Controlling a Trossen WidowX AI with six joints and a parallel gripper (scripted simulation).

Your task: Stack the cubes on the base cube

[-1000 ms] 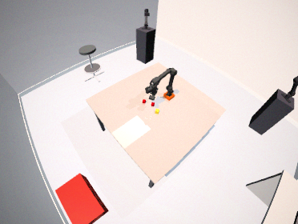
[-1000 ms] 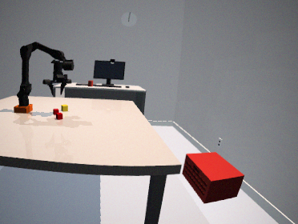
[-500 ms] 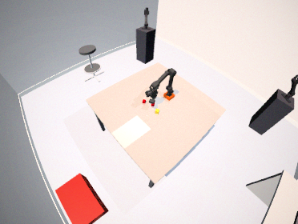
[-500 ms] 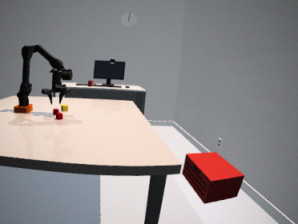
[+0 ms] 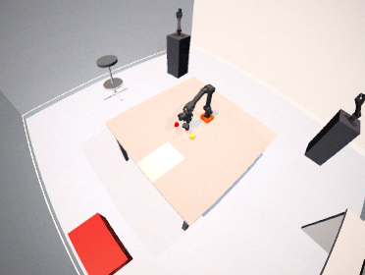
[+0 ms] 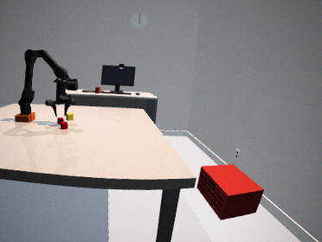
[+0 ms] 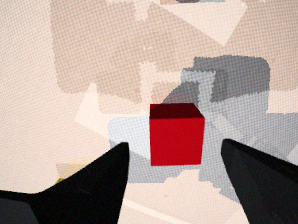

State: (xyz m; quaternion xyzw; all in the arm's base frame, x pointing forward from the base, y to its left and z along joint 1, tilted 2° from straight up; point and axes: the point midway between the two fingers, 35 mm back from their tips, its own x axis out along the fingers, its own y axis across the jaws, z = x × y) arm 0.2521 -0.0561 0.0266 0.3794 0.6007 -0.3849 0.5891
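Now: the yellow cube 50 mm ahead of my gripper tip, 110 mm to the left of it and 20 mm below it.
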